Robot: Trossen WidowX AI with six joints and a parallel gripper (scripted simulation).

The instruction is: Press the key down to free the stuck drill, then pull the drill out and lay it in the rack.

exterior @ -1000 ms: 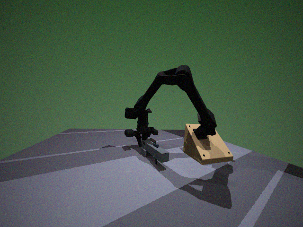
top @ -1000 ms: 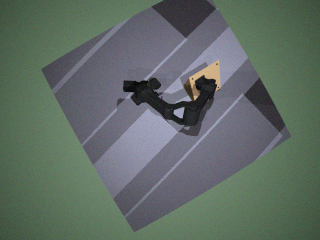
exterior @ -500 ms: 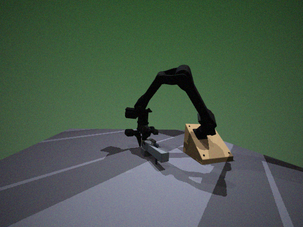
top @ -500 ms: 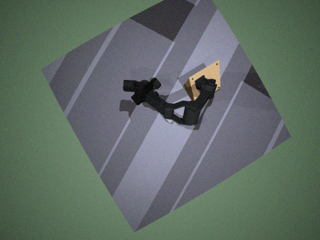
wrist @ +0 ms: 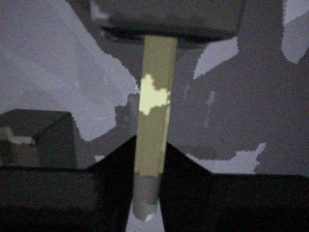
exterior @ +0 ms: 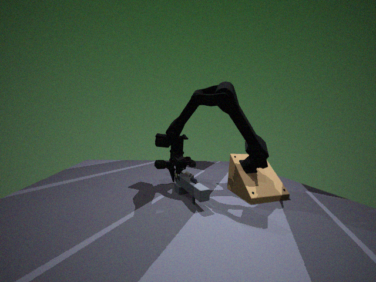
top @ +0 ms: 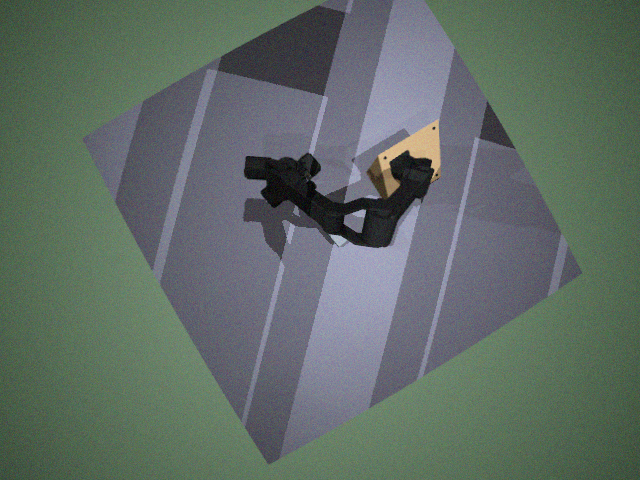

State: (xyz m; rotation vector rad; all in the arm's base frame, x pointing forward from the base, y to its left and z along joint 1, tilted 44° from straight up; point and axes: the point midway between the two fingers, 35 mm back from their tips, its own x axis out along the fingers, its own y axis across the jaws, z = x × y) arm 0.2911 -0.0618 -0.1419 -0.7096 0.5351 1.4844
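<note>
The drill is 4 cm to the left of my gripper tip and 4 cm above it. From my gripper tip the other things lie so: dark key (2 cm behind, 17 cm to the left, 4 cm above); grey-olive block (7 cm behind, 3 cm to the right, 1 cm above); dark block (2 cm behind, 15 cm to the left, 3 cm above).
</note>
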